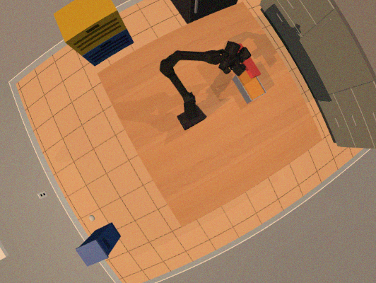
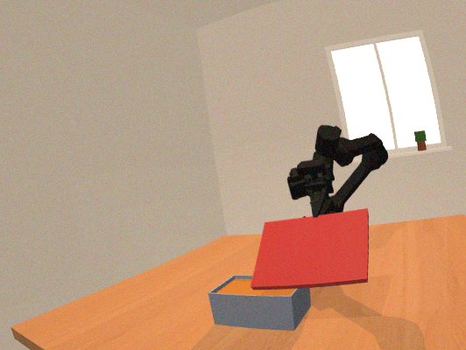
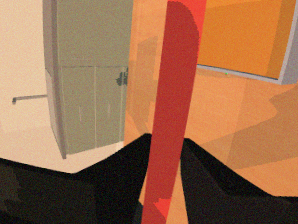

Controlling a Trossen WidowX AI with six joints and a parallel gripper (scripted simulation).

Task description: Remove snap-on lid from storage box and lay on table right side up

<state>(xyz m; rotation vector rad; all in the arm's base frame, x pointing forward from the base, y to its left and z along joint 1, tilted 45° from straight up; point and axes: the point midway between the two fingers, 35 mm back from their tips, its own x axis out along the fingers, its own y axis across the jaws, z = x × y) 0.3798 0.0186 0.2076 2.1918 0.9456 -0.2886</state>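
Right now my gripper tip is 60 mm short of the red lid, 10 mm to the right of it and 50 mm above it. Round my gripper tip: grey-blue storage box (60 mm ahead, 130 mm to the right, 180 mm below).
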